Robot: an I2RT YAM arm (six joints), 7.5 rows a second.
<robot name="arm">
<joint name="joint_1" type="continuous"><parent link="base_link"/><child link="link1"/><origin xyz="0 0 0.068" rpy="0 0 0"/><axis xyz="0 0 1"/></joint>
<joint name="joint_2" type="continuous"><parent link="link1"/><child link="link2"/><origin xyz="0.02 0.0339 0.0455" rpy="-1.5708 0 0"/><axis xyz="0 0 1"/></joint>
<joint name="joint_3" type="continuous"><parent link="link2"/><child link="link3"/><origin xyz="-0.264 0 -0.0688" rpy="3.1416 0 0"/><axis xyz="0 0 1"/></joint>
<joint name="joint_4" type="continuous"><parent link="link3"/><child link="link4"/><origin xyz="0.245 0.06 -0.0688" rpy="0 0 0"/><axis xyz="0 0 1"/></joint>
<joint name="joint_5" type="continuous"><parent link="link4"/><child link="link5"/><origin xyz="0.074 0.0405 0.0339" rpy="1.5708 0 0"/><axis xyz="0 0 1"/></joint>
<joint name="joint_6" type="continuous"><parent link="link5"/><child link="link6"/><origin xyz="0.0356 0 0.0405" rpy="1.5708 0 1.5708"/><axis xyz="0 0 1"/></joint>
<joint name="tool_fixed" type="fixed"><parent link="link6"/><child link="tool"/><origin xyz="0 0 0" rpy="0 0 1.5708"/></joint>
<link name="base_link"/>
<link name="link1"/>
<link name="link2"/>
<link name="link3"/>
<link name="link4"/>
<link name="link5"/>
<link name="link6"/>
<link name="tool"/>
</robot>
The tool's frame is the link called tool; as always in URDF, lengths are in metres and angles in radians. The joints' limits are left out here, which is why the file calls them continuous.
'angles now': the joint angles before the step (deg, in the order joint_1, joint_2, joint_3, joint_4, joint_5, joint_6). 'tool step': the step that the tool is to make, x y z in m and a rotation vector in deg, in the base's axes. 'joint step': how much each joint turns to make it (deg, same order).
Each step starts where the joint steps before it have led.
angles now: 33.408, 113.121, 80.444, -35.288, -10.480, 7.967
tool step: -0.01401, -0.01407, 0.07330, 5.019, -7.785, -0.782
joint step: -0.590, -10.710, 1.049, -2.470, 0.130, 0.153
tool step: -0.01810, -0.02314, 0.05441, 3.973, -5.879, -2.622
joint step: -1.508, -8.983, 0.308, -2.011, 0.438, 1.071
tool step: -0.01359, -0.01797, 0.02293, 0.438, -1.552, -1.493
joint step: -1.377, -4.699, 0.020, -3.190, 0.393, -0.175
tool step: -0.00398, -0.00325, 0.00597, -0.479, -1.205, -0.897
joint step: 0.000, -1.224, -0.021, -0.395, 1.356, 0.022
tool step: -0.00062, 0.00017, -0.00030, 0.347, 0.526, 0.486
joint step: 0.000, 0.000, 0.000, -0.283, -0.744, 0.000
